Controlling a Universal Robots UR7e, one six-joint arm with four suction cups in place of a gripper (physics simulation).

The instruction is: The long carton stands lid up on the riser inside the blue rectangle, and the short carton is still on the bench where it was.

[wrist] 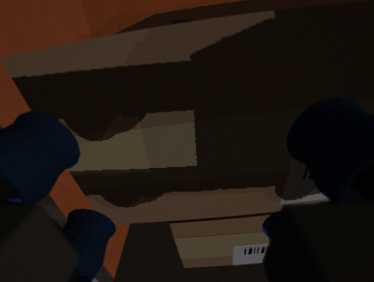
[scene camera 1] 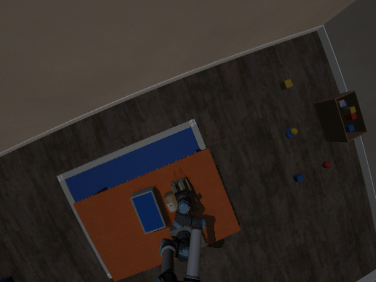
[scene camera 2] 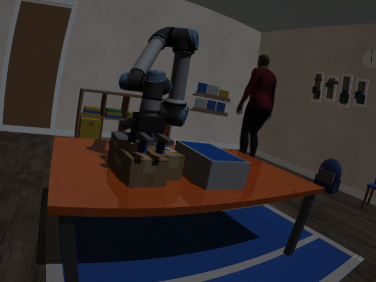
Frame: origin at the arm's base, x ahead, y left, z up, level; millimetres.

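Seen in the pictures: hand at its tool point: [wrist: 183,190] [scene camera 2: 144,146]; arm's base at its link origin: [scene camera 1: 183,237].
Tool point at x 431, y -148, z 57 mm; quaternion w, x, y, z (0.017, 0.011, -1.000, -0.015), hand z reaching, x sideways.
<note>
Pixels of each thing's middle, then the offset from my tool point to it. Level surfaces: height alone.
- long brown carton at the middle of its body: [wrist: 251,113] [scene camera 2: 134,160] [scene camera 1: 185,195] 63 mm back, 13 mm right, 78 mm down
- short brown carton at the middle of its body: [wrist: 235,204] [scene camera 2: 163,162] [scene camera 1: 172,200] 62 mm back, 118 mm left, 78 mm down
- grey riser at the middle of its body: [wrist: 220,276] [scene camera 2: 208,163] [scene camera 1: 149,209] 58 mm back, 338 mm left, 70 mm down
- orange bench at its surface level: 131 mm down
The long brown carton [scene camera 2: 131,169] [wrist: 170,145] stands on the orange bench with its taped top up; in scene camera 1 the arm mostly hides it. The short brown carton [scene camera 1: 171,202] [scene camera 2: 174,165] [wrist: 215,245] stands close beside it on the bench, with a white label on top. The grey riser [scene camera 1: 148,212] [scene camera 2: 215,170] with a blue, pale-edged top stands beyond the short carton and bears nothing. My suction gripper [scene camera 1: 180,183] [scene camera 2: 151,147] [wrist: 187,190] is low over the long carton's top. In the wrist view its cups look slightly apart from the lid, their shadows offset; it holds nothing.
The orange bench [scene camera 1: 110,240] [scene camera 2: 75,185] stands over a blue floor mat [scene camera 1: 140,160] with a white border. A person [scene camera 2: 259,95] stands behind the bench at the right. A wooden toy box [scene camera 1: 331,120] and scattered toys lie far from the bench.
</note>
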